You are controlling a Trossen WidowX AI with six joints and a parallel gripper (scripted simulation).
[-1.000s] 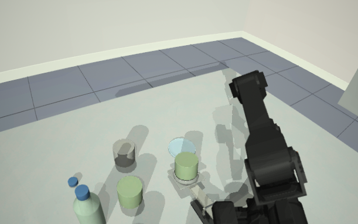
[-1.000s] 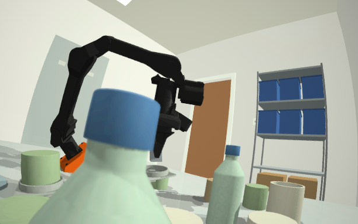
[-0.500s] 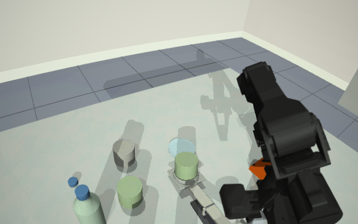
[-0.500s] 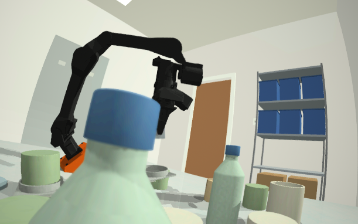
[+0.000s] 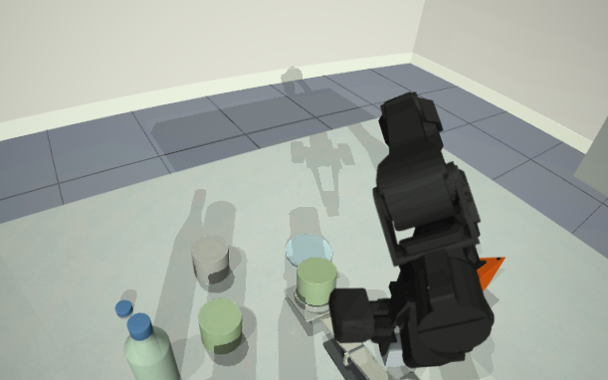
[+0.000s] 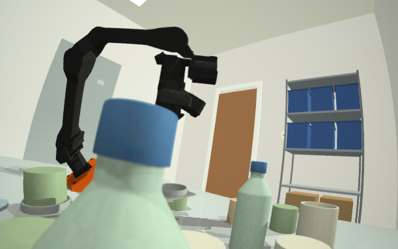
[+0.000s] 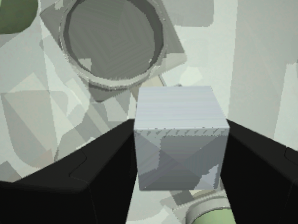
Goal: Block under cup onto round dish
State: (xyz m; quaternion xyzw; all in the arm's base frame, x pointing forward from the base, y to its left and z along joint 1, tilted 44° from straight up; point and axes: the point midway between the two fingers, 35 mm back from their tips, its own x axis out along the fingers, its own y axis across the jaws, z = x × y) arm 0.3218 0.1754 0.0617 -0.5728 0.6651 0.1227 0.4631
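The pale blue round dish lies 32 cm to the right of my gripper tip, 17 cm below it and 10 cm behind it. Also, from my gripper tip: grey cup 39 cm to the right, 13 cm below, 9 cm ahead; pale grey block right at my gripper tip; blue cap 36 cm to the right, 28 cm ahead, 17 cm below.
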